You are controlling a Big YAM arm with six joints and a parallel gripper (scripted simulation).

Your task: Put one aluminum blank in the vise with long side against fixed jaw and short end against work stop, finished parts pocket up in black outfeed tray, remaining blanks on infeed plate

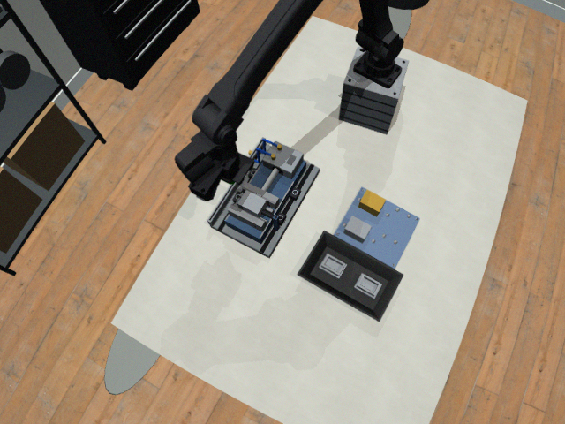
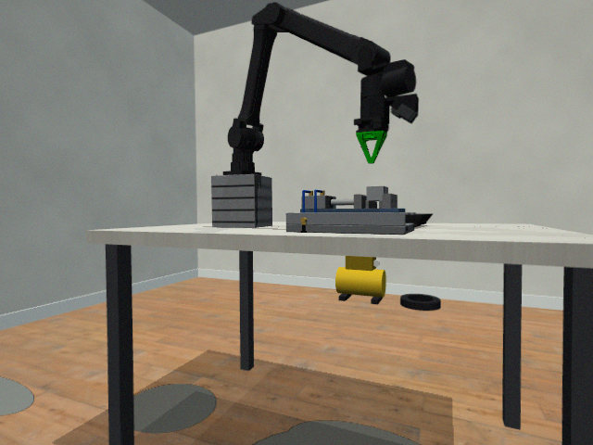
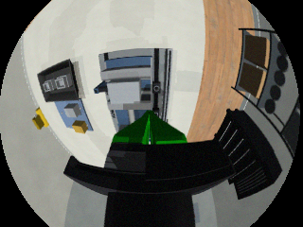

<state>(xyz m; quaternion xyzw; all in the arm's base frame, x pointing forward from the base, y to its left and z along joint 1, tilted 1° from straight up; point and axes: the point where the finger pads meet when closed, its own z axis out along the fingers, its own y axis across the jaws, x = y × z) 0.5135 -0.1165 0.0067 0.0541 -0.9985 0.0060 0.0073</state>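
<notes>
Right now the hose-end block is 160 mm behind my hand, 30 mm to the left of it and 100 mm below it. The rest, counted from my hand: yellow brass blank (210 mm behind, 290 mm to the left, 150 mm below).
</notes>
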